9 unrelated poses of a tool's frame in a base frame.
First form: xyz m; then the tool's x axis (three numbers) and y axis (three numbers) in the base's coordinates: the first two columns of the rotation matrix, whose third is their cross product.
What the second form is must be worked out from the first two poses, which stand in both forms.
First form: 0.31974 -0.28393 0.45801 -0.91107 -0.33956 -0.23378 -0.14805 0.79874 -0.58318
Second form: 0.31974 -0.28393 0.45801 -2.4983 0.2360 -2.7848
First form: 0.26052 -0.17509 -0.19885 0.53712 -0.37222 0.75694 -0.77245 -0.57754 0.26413
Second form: 0.26052 -0.17509 -0.19885 2.7255 -0.8586 -0.6060
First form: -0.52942 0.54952 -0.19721 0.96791 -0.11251 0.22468 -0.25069 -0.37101 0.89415
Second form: -0.52942 0.54952 -0.19721 1.9796 -0.2266 -0.1157
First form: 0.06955 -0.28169 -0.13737 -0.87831 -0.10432 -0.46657 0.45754 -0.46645 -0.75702
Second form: 0.06955 -0.28169 -0.13737 -1.0273 0.4854 -3.0234
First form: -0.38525 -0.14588 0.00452 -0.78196 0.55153 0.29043 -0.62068 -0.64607 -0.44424
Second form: -0.38525 -0.14588 0.00452 -0.4828 -0.2947 2.5273
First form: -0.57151 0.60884 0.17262 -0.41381 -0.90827 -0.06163 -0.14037 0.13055 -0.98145
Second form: -0.57151 0.60884 0.17262 -1.7537 0.0617 -1.9983
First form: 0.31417 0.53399 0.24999 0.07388 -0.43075 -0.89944 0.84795 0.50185 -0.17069
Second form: 0.31417 0.53399 0.24999 -0.4012 1.1185 -1.4009
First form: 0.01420 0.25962 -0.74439 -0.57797 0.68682 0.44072 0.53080 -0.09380 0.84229
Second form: 0.01420 0.25962 -0.74439 1.9238 -0.4564 2.2703
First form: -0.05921 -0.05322 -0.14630 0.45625 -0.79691 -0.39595 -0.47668 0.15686 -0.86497
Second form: -0.05921 -0.05322 -0.14630 -1.9132 0.4071 -1.0508
